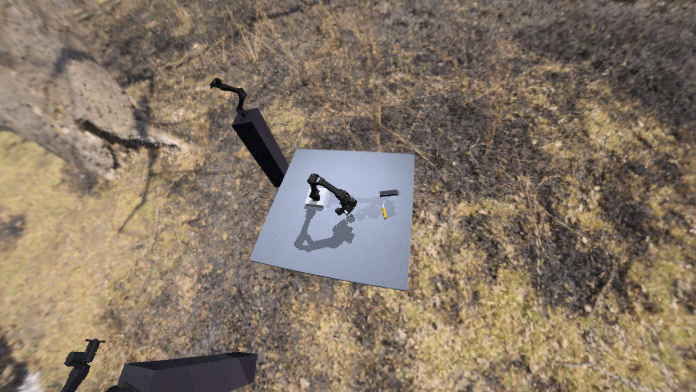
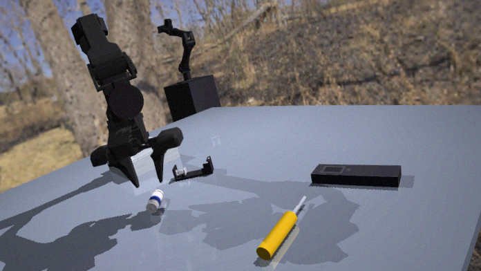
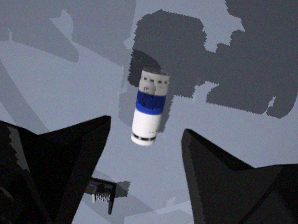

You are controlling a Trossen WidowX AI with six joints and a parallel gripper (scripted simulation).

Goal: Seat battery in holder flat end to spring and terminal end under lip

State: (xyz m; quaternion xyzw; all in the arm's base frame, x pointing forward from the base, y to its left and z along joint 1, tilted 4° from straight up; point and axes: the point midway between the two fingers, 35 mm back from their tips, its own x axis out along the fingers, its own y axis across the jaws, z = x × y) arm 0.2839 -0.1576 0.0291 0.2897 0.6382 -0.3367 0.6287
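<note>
The battery lies 4 cm below my gripper tip. Also, from my gripper tip: black rectangular device: 37 cm ahead, 18 cm to the left, 4 cm below; yellow-handled screwdriver: 31 cm ahead, 4 cm below, 2 cm to the left.
</note>
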